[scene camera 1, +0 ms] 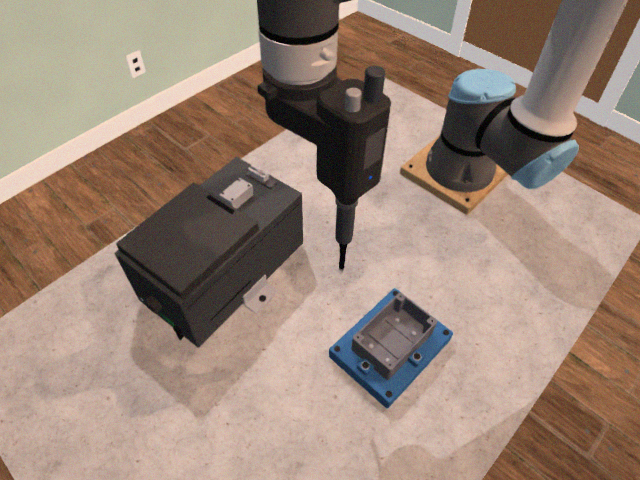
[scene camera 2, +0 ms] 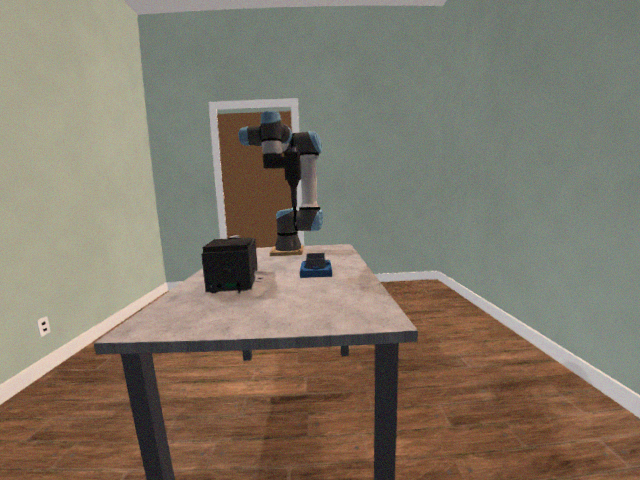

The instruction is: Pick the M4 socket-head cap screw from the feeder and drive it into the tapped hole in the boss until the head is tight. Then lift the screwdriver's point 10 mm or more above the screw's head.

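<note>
My screwdriver (scene camera 1: 341, 268) (scene camera 2: 295, 227) hangs upright with its point in the air, between the feeder and the blue fixture in scene camera 1. The tip is dark and too small to tell whether a screw sits on it. The black feeder (scene camera 1: 268, 227) (scene camera 2: 229, 266) stands at the left, with a small light pick-up part (scene camera 1: 258, 174) on its top. The grey open box (scene camera 1: 379, 356) (scene camera 2: 315, 259) sits on the blue fixture (scene camera 1: 387, 396) (scene camera 2: 315, 271) and has bosses in its corners. Which boss has the tapped hole cannot be told. No loose screw can be made out.
A light block (scene camera 1: 236, 193) sits on the feeder's top. A light tab (scene camera 1: 256, 295) sticks out from the feeder's side towards the fixture. The arm's base stands on a wooden plate (scene camera 1: 439, 187) (scene camera 2: 279, 253) at the back of the table (scene camera 1: 289, 403) (scene camera 2: 258, 315).
</note>
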